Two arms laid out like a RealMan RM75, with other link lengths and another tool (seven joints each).
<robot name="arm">
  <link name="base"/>
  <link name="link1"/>
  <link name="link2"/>
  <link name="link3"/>
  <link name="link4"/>
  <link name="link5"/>
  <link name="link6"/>
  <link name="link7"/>
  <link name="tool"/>
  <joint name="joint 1" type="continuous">
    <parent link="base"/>
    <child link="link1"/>
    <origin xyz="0 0 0.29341" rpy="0 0 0"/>
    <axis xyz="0 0 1"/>
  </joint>
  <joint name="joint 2" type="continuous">
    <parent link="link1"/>
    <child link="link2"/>
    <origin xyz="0 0 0" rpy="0 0 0"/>
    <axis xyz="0 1 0"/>
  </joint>
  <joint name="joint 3" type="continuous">
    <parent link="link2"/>
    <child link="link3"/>
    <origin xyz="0 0 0.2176" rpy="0 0 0"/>
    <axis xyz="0 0 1"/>
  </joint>
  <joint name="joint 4" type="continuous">
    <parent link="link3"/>
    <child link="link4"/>
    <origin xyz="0 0 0" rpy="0 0 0"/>
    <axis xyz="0 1 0"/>
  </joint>
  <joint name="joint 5" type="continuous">
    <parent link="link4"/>
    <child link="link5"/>
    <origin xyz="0 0 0.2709" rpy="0 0 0"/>
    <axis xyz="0 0 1"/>
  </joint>
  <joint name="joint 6" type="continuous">
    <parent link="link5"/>
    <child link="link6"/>
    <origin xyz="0 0 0" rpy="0 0 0"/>
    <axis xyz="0 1 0"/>
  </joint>
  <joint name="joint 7" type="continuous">
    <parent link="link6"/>
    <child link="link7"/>
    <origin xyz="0 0 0.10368" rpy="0 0 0"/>
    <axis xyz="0 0 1"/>
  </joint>
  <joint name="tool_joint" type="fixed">
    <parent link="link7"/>
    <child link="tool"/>
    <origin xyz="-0.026 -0.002 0.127" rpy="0 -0.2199 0.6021"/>
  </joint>
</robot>
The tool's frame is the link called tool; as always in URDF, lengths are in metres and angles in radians. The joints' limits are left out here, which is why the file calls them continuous.
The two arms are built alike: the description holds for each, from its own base.
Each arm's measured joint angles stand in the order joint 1, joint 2, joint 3, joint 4, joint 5, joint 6, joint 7.
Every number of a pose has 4 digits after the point. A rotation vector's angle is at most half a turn.
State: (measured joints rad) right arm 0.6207 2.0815 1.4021 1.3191 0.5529 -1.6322 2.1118; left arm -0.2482 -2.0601 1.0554 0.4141 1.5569 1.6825 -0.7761
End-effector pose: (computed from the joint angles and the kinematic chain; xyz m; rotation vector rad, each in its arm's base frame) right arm 0.1500 0.3415 -0.0856 -2.7339 0.7988 -0.5798; left arm -0.2796 0.2732 -0.0624 -2.5482 0.4207 -0.5018
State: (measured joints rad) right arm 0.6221 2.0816 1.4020 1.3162 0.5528 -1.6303 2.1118; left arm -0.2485 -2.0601 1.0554 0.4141 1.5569 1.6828 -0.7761
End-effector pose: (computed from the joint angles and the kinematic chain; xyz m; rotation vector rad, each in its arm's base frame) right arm 0.1502 0.3418 -0.0860 -2.7334 0.7989 -0.5800; left arm -0.2794 0.2733 -0.0624 -2.5482 0.4212 -0.5023
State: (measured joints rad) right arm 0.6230 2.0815 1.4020 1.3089 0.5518 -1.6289 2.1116; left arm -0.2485 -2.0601 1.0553 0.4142 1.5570 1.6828 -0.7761
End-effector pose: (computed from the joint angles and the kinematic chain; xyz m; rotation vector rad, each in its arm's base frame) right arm 0.1523 0.3418 -0.0865 -2.7314 0.8040 -0.5856; left arm -0.2794 0.2733 -0.0624 -2.5482 0.4213 -0.5022
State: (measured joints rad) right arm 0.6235 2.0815 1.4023 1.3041 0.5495 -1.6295 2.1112; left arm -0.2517 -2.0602 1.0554 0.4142 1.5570 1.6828 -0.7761
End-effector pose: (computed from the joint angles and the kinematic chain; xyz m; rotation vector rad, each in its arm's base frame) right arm 0.1541 0.3417 -0.0865 -2.7293 0.8074 -0.5922; left arm -0.2785 0.2741 -0.0624 -2.5480 0.4255 -0.5035
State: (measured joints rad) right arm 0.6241 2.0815 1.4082 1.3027 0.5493 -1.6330 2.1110; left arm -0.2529 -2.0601 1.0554 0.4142 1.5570 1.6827 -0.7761
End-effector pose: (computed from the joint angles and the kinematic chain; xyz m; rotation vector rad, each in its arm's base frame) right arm 0.1545 0.3421 -0.0854 -2.7272 0.8148 -0.5919; left arm -0.2782 0.2745 -0.0624 -2.5479 0.4270 -0.5037
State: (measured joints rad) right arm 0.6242 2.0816 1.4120 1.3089 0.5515 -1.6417 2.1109; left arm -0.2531 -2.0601 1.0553 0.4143 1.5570 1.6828 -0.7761
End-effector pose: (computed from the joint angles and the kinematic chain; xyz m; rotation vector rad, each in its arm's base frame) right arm 0.1529 0.3414 -0.0840 -2.7303 0.8169 -0.5909; left arm -0.2782 0.2746 -0.0624 -2.5477 0.4274 -0.5038
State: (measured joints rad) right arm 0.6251 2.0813 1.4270 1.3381 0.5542 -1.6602 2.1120; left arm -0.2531 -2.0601 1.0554 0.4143 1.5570 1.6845 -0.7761
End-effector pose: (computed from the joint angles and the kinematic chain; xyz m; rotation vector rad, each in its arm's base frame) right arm 0.1448 0.3427 -0.0785 -2.7329 0.8091 -0.5698; left arm -0.2779 0.2743 -0.0623 -2.5478 0.4282 -0.5060
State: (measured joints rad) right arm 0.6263 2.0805 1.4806 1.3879 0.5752 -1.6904 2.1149; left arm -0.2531 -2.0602 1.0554 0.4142 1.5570 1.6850 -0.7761
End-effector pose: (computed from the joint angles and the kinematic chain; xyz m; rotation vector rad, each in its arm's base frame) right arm 0.1281 0.3484 -0.0651 -2.7331 0.8263 -0.4925; left arm -0.2777 0.2742 -0.0623 -2.5478 0.4283 -0.5068
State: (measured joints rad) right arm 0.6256 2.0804 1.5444 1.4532 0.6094 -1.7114 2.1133; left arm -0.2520 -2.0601 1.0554 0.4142 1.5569 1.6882 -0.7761
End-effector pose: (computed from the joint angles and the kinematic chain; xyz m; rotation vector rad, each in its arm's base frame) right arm 0.1049 0.3559 -0.0486 -2.7365 0.8267 -0.3736; left arm -0.2775 0.2735 -0.0620 -2.5479 0.4284 -0.5103
